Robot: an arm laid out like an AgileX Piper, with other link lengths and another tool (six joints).
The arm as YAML. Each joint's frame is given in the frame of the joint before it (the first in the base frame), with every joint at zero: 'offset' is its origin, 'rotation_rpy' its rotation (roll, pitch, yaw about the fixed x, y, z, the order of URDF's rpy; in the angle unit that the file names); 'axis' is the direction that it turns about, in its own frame. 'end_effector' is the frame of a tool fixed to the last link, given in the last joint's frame.
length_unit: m
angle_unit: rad
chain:
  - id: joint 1
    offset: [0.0, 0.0, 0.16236]
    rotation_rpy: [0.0, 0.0, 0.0]
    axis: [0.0, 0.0, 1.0]
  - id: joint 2
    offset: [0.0, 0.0, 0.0]
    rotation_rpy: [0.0, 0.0, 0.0]
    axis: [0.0, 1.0, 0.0]
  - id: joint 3
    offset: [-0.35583, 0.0, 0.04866]
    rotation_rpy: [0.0, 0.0, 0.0]
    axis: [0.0, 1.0, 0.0]
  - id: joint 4
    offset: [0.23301, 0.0, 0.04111]
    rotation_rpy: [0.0, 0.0, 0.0]
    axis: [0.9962, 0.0, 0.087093]
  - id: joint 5
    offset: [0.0, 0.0, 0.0]
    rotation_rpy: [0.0, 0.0, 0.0]
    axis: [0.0, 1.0, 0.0]
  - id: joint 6
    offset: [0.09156, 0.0, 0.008]
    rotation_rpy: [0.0, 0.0, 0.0]
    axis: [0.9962, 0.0, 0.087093]
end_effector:
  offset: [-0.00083, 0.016, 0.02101]
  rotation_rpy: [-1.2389, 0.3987, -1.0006]
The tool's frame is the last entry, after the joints.
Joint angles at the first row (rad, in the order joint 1, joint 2, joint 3, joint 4, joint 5, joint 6):
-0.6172, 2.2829, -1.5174, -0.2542, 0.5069, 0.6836
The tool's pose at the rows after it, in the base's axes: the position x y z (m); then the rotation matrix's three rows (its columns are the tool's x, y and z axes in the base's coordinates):
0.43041 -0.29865 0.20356; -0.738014 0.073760 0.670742; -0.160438 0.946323 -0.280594; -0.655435 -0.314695 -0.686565
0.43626 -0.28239 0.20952; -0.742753 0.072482 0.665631; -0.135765 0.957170 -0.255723; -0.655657 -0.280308 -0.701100
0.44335 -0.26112 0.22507; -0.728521 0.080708 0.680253; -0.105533 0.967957 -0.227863; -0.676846 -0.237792 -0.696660
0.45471 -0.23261 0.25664; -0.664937 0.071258 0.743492; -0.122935 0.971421 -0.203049; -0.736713 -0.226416 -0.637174
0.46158 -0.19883 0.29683; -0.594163 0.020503 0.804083; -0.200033 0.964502 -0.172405; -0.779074 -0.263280 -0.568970
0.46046 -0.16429 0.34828; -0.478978 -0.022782 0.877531; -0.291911 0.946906 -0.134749; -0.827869 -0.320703 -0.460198
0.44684 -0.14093 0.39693; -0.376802 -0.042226 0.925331; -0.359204 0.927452 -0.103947; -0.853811 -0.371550 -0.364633
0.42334 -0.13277 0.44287; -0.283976 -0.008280 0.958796; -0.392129 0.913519 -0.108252; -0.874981 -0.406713 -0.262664
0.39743 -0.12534 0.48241; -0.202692 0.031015 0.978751; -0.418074 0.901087 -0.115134; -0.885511 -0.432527 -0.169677
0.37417 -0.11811 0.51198; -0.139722 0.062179 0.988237; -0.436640 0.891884 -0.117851; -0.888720 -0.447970 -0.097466
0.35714 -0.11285 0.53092; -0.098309 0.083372 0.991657; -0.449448 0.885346 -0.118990; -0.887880 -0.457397 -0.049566
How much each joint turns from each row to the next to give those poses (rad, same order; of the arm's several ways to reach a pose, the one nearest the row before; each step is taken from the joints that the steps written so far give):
0.0243, -0.0224, 0.0000, -0.0002, 0.0167, 0.0156
0.0321, -0.0166, 0.0000, 0.0415, 0.0437, -0.0002
0.0400, -0.0350, 0.0000, 0.0635, 0.0386, 0.0000
0.0560, -0.0600, -0.0012, 0.0532, -0.0115, -0.0020
0.0662, -0.0779, 0.0000, -0.0051, -0.0105, -0.0029
0.0632, -0.0987, 0.0000, -0.0075, -0.0341, -0.0142
0.0358, -0.0997, 0.0000, -0.0001, -0.0119, -0.0270
0.0010, -0.0985, 0.0000, 0.0027, -0.0120, -0.0081
-0.0013, -0.0904, 0.0000, -0.0011, -0.0067, 0.0000
0.0000, -0.0728, 0.0000, 0.0009, -0.0011, 0.0000
0.0000, -0.0496, 0.0000, 0.0000, 0.0007, 0.0000

